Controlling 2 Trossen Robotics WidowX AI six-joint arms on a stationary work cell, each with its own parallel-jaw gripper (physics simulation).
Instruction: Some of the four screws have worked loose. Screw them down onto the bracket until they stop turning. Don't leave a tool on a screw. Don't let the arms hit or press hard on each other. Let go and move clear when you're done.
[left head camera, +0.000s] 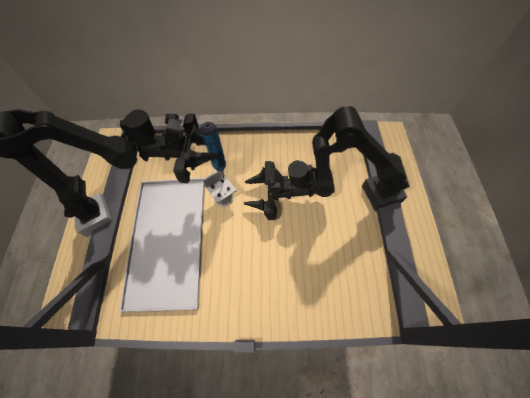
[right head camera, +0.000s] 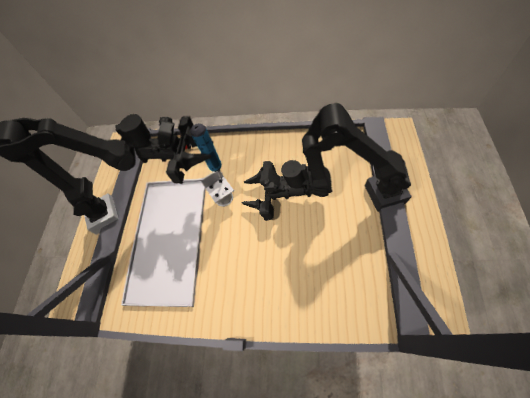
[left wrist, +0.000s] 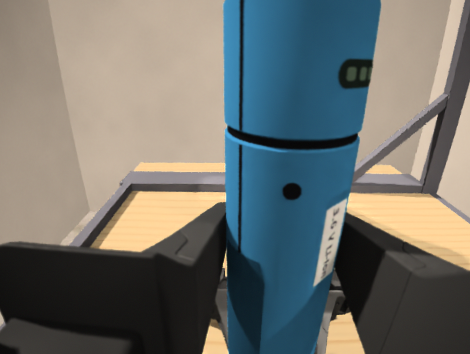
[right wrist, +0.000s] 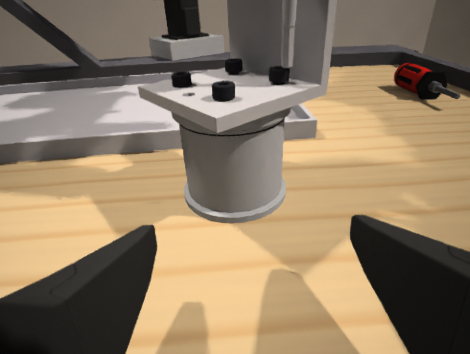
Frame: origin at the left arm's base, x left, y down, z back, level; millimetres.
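Seen in the pictures: left gripper, fingertip midpoint: (left head camera: 219, 148) (right head camera: 212, 149) (left wrist: 277, 215); right gripper, fingertip midpoint: (left head camera: 244, 192) (right head camera: 243, 192) (right wrist: 253, 231); left arm's base, link origin: (left head camera: 88, 211) (right head camera: 97, 211) (right wrist: 185, 36); right arm's base, link origin: (left head camera: 386, 187) (right head camera: 389, 187).
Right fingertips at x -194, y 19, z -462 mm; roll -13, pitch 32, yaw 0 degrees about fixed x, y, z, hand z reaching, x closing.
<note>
Offsets run from my right fingertips to a thing's top centre.
The light grey bracket (left head camera: 220, 189) (right head camera: 219, 189) (right wrist: 260, 100) sits on a round grey pedestal (right wrist: 232, 165). In the right wrist view black screws stand on it: a front screw {dx +16, dy -44, dz +43 mm} (right wrist: 223, 91), a left screw {dx +13, dy -44, dz +78 mm} (right wrist: 181, 79), a back screw {dx +48, dy -45, dz +82 mm} (right wrist: 233, 65) and a right screw {dx +52, dy -45, dz +47 mm} (right wrist: 279, 75). My left gripper (left head camera: 210, 148) (left wrist: 277, 215) is shut on the blue electric screwdriver {dx +53, dy -286, dz +41 mm} (left head camera: 213, 145) (right head camera: 207, 147) (left wrist: 290, 165), tilted above the bracket. Its silver bit {dx +51, dy -65, dz +41 mm} (right wrist: 288, 30) ends near the right screw; contact cannot be told. My right gripper (left head camera: 245, 192) (right head camera: 243, 192) (right wrist: 253, 231) is open and empty, right of the bracket.
A white tray {dx -3, dy +12, dz +283 mm} (left head camera: 162, 300) (right head camera: 160, 296) (right wrist: 75, 149) lies left of the bracket, its back right corner close to it. A red screwdriver {dx +309, dy -1, dz +88 mm} (right wrist: 412, 79) lies on the table at the right of the right wrist view. Grey frame rails (left head camera: 172, 344) edge the wooden table.
</note>
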